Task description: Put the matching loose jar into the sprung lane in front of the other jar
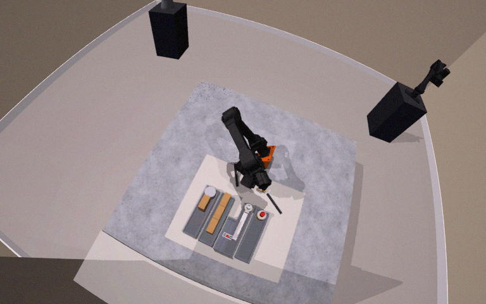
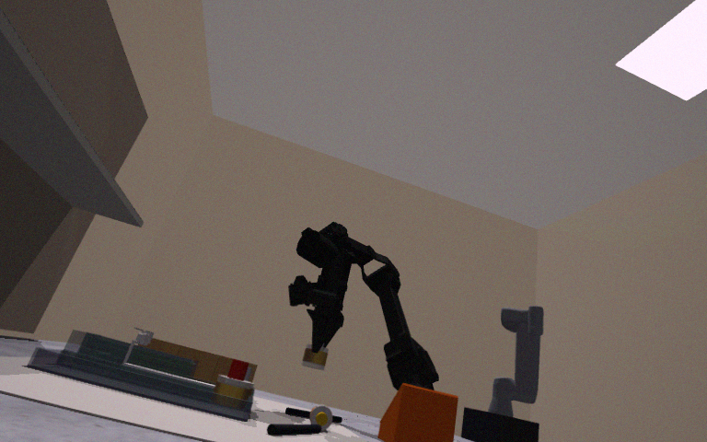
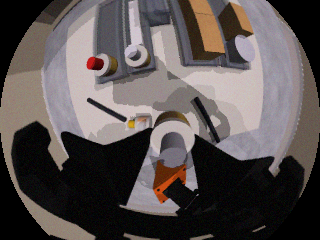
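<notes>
Right now the lane rack is 27 cm ahead of my gripper tip, 2 cm to the right of it and 10 cm below it.
</notes>
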